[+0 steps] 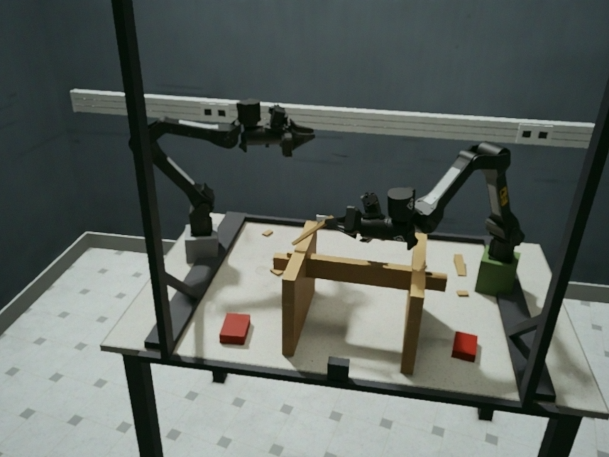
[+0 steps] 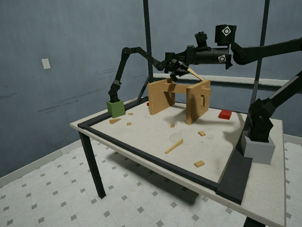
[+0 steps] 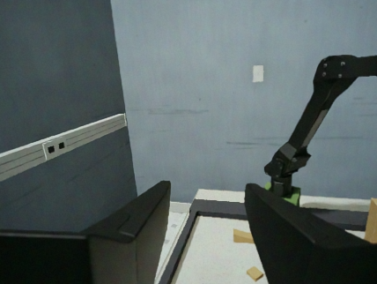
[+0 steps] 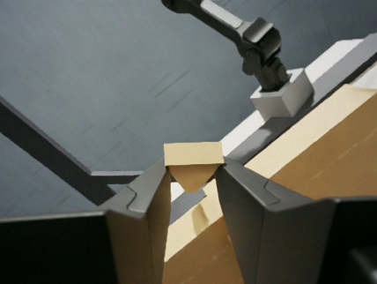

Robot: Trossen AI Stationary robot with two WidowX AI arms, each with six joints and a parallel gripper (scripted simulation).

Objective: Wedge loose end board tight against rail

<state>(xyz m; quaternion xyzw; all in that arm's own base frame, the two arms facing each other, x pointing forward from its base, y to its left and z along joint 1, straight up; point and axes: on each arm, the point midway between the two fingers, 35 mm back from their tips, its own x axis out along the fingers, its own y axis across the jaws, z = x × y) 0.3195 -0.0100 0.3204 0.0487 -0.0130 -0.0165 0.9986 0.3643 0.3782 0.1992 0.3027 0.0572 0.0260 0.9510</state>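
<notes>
The wooden rail is 130 mm below my right hand, 50 mm to the right of it and 10 mm behind it.
</notes>
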